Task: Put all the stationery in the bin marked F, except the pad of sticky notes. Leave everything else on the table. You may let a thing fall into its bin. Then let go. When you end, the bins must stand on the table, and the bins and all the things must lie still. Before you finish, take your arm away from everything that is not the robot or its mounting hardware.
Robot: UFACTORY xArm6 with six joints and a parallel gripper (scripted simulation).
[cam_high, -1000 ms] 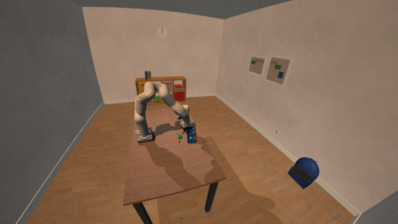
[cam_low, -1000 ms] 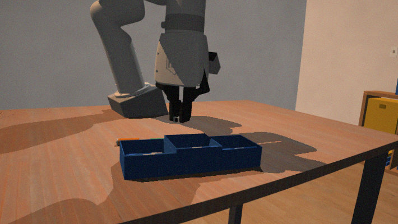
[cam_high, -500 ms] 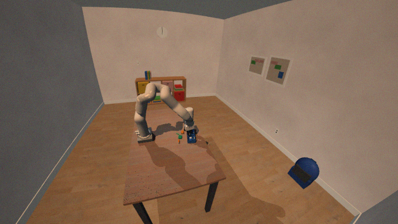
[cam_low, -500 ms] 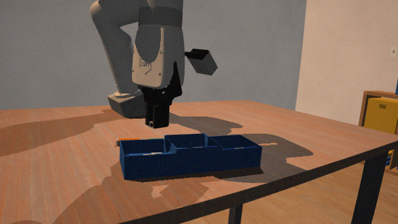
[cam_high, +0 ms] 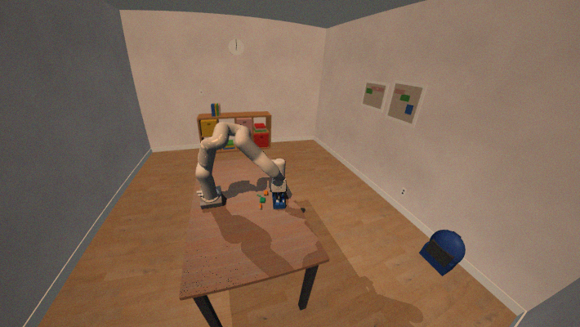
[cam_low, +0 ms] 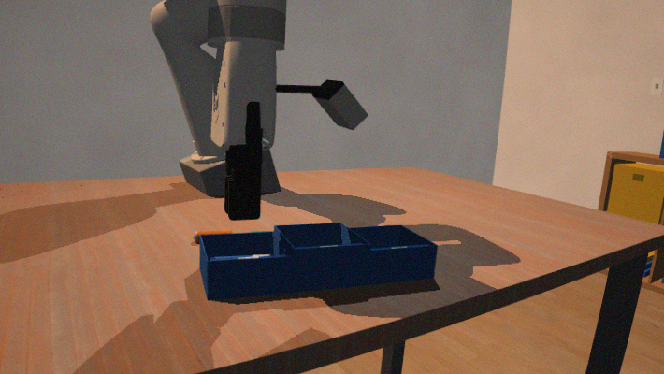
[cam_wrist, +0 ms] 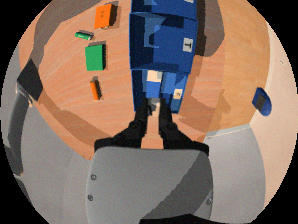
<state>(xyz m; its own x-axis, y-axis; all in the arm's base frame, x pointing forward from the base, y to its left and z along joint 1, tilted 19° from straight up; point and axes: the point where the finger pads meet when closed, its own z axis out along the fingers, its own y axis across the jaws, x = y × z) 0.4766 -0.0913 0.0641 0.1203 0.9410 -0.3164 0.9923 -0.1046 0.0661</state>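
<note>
Right now the blue-and-white piece is 1 cm to the left of my hand and 8 cm below it. Round my hand: grey-white sharpener (1 cm below); then orange marker (13 cm behind, 8 cm below); then three joined blue bins (2 cm ahead, 8 cm to the left, 7 cm below).
</note>
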